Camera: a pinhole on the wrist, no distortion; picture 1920 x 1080 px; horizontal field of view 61.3 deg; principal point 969.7 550.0 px. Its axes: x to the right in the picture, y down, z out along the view. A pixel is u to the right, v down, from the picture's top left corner.
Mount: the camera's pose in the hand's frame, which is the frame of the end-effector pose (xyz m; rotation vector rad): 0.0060 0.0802 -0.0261 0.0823 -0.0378 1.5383
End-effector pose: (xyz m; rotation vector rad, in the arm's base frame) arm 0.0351 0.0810 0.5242 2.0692 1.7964 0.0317
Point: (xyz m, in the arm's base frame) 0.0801 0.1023 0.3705
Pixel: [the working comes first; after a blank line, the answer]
In the camera's frame: -0.0717 -0.0564 0.1816

329.8 46.8
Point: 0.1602 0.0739 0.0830
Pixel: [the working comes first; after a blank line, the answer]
In the camera's frame: -0.0579 -0.1036 0.4773

773.1 198.5
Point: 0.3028 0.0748 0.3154
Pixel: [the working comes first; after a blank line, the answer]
In the camera's frame: 0.1338 -0.0727 0.2859

1727.7 138.4
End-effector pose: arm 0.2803 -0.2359 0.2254 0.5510 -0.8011 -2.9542
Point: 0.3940 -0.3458 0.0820
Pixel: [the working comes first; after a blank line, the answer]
In the camera's frame: -0.0782 0.0448 -0.1776

behind the camera
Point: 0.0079 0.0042 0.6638
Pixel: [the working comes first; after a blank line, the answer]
In the camera's frame: -0.0071 -0.0603 0.5931

950.2 385.4
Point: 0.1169 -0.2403 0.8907
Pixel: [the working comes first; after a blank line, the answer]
In the camera's frame: 0.3065 0.0970 0.5913

1809.6 815.9
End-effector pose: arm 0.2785 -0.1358 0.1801 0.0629 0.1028 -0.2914
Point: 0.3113 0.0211 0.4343
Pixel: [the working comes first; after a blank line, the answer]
In the camera's frame: 0.1099 0.0579 0.2602

1654.1 910.7
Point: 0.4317 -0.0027 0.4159
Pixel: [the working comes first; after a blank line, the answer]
In the camera's frame: 0.1248 -0.0652 0.2574

1755.2 139.4
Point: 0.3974 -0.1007 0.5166
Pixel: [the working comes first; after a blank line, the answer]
In the camera's frame: 0.0337 -0.0492 0.3685

1117.7 333.9
